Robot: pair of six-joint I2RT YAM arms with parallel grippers.
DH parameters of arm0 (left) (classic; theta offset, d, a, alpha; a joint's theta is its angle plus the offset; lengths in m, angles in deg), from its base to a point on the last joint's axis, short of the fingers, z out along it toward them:
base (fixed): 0 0 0 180
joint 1: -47.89 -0.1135 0.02 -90
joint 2: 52.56 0 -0.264 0
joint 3: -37.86 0 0.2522 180
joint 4: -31.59 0 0.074 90
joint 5: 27.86 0 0 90
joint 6: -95.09 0.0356 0 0
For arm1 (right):
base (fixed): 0 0 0 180
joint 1: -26.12 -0.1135 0.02 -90
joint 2: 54.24 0 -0.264 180
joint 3: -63.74 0 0.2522 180
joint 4: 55.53 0 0.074 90
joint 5: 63.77 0 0 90
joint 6: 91.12 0.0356 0 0
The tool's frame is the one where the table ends.
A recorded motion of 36 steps. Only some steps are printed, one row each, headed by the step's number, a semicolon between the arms.
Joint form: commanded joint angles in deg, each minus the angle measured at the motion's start. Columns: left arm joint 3, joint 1, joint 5, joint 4, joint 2, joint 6; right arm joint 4, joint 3, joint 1, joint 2, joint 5, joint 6.
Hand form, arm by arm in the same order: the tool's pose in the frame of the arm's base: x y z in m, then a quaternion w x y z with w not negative. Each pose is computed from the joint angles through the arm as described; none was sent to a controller.
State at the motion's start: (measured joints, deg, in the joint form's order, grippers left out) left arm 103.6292 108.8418 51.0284 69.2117 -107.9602 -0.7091; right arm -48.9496 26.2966 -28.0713 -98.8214 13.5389 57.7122
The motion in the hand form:
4: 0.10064 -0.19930 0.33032 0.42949 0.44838 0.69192 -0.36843; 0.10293 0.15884 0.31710 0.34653 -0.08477 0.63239 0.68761
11: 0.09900 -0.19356 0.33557 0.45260 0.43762 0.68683 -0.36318; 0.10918 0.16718 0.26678 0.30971 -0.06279 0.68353 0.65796
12: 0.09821 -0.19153 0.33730 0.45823 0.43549 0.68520 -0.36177; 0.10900 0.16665 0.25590 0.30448 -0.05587 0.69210 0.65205
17: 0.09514 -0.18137 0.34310 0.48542 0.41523 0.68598 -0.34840; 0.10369 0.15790 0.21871 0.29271 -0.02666 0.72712 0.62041
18: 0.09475 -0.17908 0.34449 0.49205 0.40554 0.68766 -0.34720; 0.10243 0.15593 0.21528 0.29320 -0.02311 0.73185 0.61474
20: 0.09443 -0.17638 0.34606 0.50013 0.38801 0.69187 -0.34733; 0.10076 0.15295 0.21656 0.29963 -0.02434 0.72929 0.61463
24: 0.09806 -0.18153 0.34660 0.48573 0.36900 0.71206 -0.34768; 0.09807 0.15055 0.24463 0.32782 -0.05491 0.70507 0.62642
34: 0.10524 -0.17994 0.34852 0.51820 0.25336 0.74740 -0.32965; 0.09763 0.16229 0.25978 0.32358 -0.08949 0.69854 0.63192
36: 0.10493 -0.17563 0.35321 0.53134 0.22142 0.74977 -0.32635; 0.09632 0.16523 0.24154 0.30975 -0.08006 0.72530 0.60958
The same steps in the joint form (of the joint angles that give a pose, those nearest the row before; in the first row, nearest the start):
4: -1.11 0.46 -0.22 -7.48 -0.63 2.55; 4.92 -6.44 0.22 0.38 -3.92 0.02
11: -1.47 0.44 1.80 -8.31 1.09 2.80; 8.34 0.66 0.15 -3.68 -3.28 1.66
12: -1.50 0.44 2.27 -8.30 1.66 2.94; 9.28 2.50 0.12 -4.10 -2.81 2.09
17: -1.96 0.46 5.90 -8.16 4.37 2.88; 9.26 9.09 -0.19 -3.07 0.25 3.07
18: -2.13 0.43 6.92 -8.42 4.98 2.32; 8.42 9.74 -0.27 -2.36 0.87 2.99
20: -2.41 0.42 8.51 -8.95 5.72 1.00; 7.50 10.01 -0.21 -0.73 1.20 2.51
24: -0.98 0.40 9.54 -7.74 3.85 -1.93; 3.43 5.93 -0.30 3.05 0.36 -0.91
34: -1.45 0.40 20.96 -10.62 3.65 -10.46; 2.91 2.00 -2.21 0.13 -1.09 -3.13
36: -1.19 0.44 24.15 -10.76 4.48 -12.33; 2.04 3.99 -3.40 -1.30 0.94 -2.84

